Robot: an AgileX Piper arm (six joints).
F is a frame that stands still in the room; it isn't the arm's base.
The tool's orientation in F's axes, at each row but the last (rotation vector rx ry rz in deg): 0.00, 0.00, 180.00; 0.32, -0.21, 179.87; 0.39, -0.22, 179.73; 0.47, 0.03, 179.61; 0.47, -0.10, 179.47; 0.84, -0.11, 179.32; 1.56, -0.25, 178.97; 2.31, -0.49, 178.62; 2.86, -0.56, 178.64; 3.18, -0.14, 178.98; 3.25, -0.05, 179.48; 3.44, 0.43, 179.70
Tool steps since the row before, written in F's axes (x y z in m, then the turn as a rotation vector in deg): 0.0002, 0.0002, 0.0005, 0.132, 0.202, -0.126; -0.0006, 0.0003, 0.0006, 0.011, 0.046, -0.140; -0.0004, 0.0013, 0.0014, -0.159, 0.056, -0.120; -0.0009, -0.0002, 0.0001, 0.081, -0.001, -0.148; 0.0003, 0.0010, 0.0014, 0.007, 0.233, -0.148; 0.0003, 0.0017, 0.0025, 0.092, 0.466, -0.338; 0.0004, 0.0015, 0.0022, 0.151, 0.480, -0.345; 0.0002, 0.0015, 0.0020, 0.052, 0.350, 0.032; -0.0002, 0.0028, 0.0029, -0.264, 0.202, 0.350; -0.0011, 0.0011, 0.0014, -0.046, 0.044, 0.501; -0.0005, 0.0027, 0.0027, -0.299, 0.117, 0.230; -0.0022, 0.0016, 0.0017, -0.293, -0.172, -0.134
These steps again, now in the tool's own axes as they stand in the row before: -0.0002, -0.0002, 0.0005, -0.132, -0.202, -0.126; 0.0006, -0.0003, 0.0006, -0.011, -0.046, -0.140; 0.0004, -0.0013, 0.0014, 0.159, -0.055, -0.121; 0.0009, 0.0002, 0.0001, -0.082, 0.000, -0.148; -0.0003, -0.0010, 0.0014, -0.006, -0.233, -0.148; -0.0003, -0.0017, 0.0025, -0.090, -0.467, -0.338; -0.0003, -0.0015, 0.0022, -0.148, -0.482, -0.344; -0.0001, -0.0015, 0.0020, -0.043, -0.351, 0.031; 0.0004, -0.0028, 0.0029, 0.280, -0.198, 0.340; 0.0012, -0.0011, 0.0014, 0.065, -0.044, 0.499; 0.0006, -0.0027, 0.0027, 0.308, -0.115, 0.219; 0.0023, -0.0016, 0.0016, 0.287, 0.173, -0.146
